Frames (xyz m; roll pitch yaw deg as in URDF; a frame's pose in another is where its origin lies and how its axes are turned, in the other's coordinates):
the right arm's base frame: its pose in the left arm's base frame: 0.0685 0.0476 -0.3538 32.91 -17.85 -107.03
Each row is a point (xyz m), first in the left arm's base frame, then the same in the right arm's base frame.
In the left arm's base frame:
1: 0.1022 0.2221 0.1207
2: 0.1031 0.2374 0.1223
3: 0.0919 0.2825 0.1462
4: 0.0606 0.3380 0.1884
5: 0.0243 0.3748 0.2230
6: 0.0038 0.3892 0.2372
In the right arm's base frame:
1: -0.0228 0.2590 0.4349
2: -0.0365 0.2592 0.4420
3: -0.0670 0.2582 0.4843
4: -0.0959 0.2485 0.5545
5: -0.1087 0.2323 0.6131
6: -0.1117 0.2210 0.6394

